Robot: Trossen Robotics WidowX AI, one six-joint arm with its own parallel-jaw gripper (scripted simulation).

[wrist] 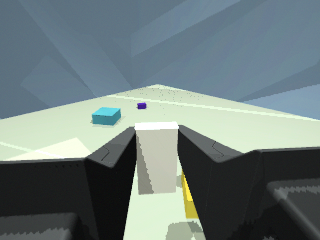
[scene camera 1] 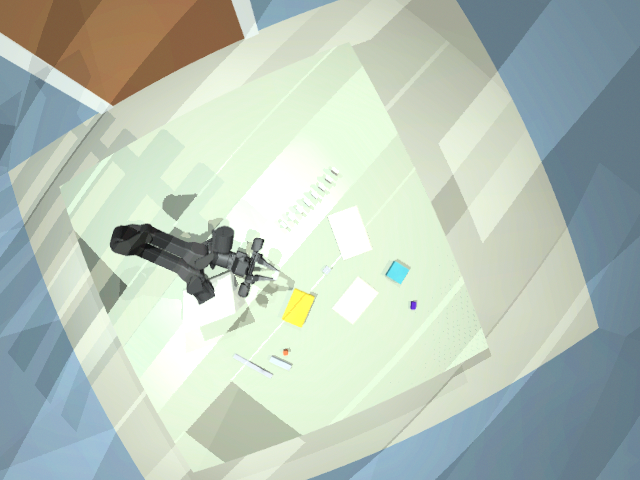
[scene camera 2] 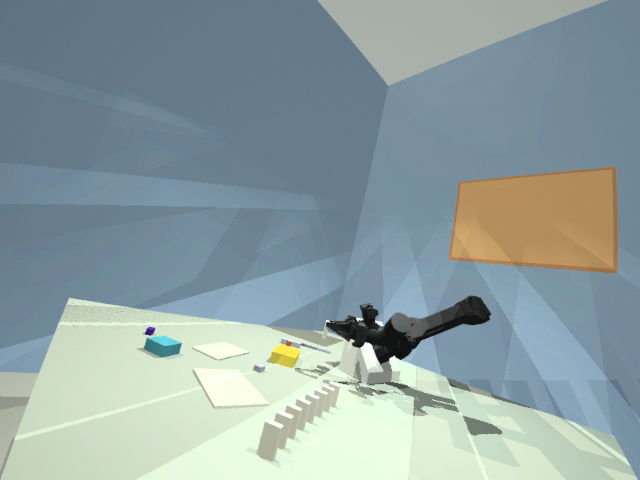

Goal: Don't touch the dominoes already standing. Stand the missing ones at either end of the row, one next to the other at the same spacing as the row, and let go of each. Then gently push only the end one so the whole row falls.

Scene:
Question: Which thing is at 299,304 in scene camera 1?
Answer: A yellow block.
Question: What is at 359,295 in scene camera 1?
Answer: A white sheet.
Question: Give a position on a white sheet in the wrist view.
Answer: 73,148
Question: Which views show my gripper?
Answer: The wrist view, scene camera 1 and scene camera 2: all of them.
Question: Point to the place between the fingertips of my gripper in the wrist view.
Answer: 156,132

